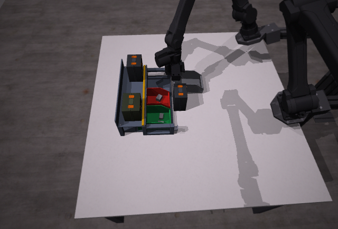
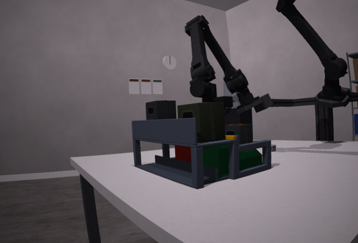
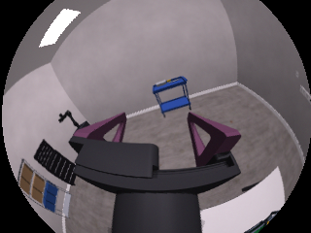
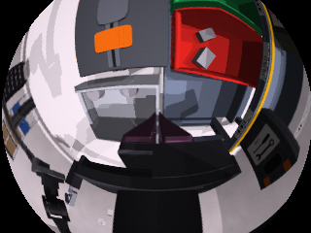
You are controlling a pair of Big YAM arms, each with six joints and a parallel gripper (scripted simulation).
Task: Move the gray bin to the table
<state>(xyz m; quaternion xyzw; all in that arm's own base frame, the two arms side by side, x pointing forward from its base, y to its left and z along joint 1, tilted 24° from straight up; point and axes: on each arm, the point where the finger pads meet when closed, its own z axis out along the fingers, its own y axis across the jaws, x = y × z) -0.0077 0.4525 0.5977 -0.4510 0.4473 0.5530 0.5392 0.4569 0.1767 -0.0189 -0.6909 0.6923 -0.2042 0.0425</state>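
The gray bin lies 80 mm behind my right hand, 10 mm to the left of it and 30 mm below it. The rest, counted from my right hand: green bin: 140 mm ahead, 200 mm to the left, 50 mm below; red bin: 130 mm ahead, 90 mm to the left, 50 mm below; shelf: 150 mm ahead, 90 mm to the left, 20 mm below.
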